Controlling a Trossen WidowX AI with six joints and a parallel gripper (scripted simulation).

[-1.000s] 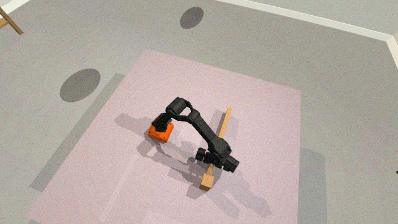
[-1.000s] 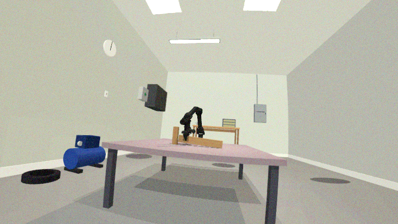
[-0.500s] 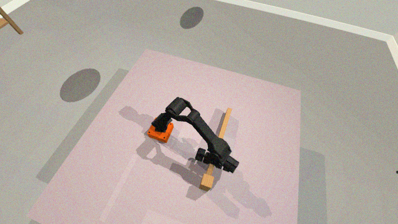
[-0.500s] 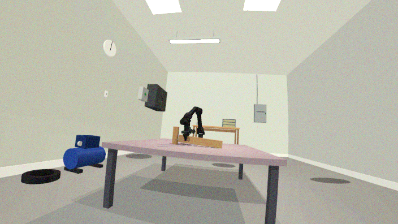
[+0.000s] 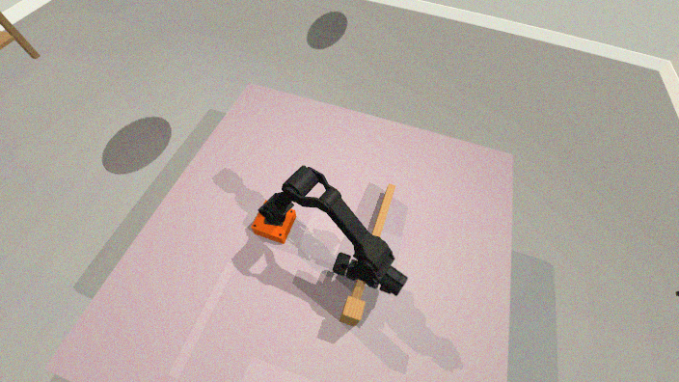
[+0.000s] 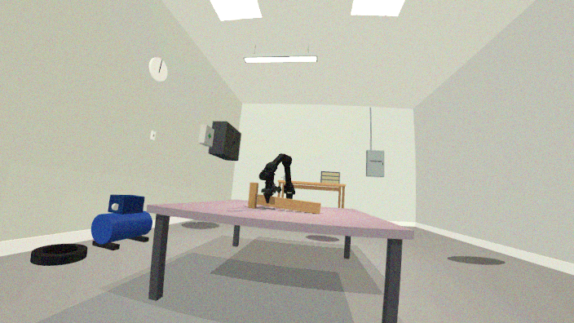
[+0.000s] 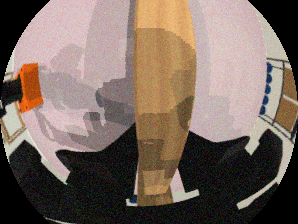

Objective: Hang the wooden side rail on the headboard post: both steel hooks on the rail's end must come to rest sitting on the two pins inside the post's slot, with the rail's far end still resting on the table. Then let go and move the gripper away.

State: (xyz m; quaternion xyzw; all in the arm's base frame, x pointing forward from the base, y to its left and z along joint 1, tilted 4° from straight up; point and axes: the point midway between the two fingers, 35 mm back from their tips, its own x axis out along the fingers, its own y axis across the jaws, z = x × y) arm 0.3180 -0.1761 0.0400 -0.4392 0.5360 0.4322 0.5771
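Now: gripper tip 110 mm to the left of the headboard post, 40 mm below it and 30 mm past it.
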